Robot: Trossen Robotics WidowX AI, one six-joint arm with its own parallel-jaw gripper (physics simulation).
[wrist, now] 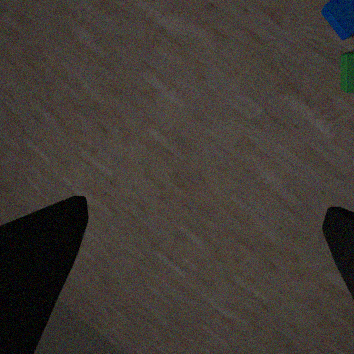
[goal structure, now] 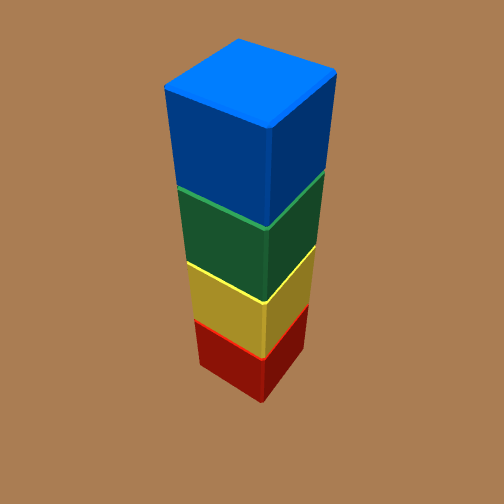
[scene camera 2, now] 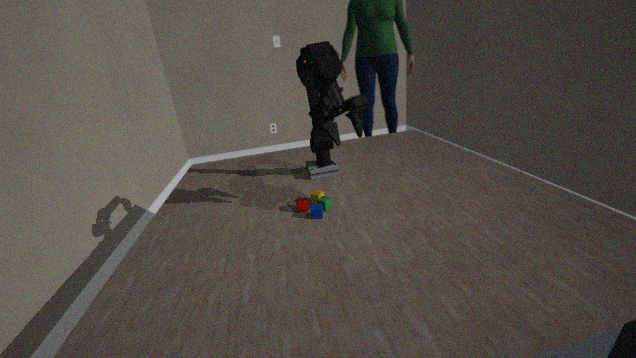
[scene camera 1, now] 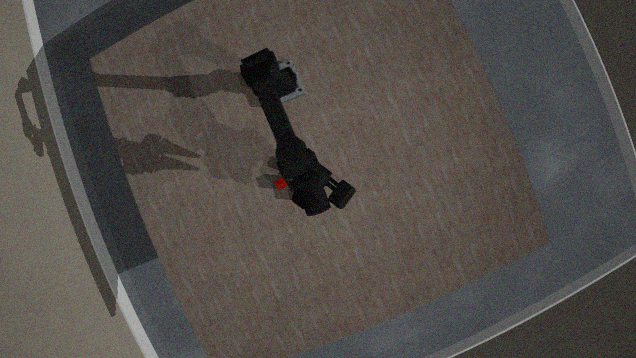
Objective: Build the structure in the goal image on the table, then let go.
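A red cube (scene camera 1: 281, 184) (scene camera 2: 302, 205) stands on the floor, partly beside the arm in the first scene view. In the second scene view a yellow cube (scene camera 2: 317, 194), a green cube (scene camera 2: 326, 203) and a blue cube (scene camera 2: 316, 211) stand close by it on the floor, with blue nearest the camera. The arm hides these three in the first scene view. The blue cube (wrist: 342, 19) and the green cube (wrist: 348, 73) show in part at the wrist view's upper right edge. My gripper (scene camera 2: 349, 140) (wrist: 208, 213) is open and empty, high above the floor, pointing down.
The arm's grey base (scene camera 1: 293, 96) (scene camera 2: 323, 172) stands on the wood-patterned surface behind the cubes. In the second scene view a person in a green top (scene camera 2: 376, 30) stands behind the arm near the back wall. The arm's shadows fall to the left.
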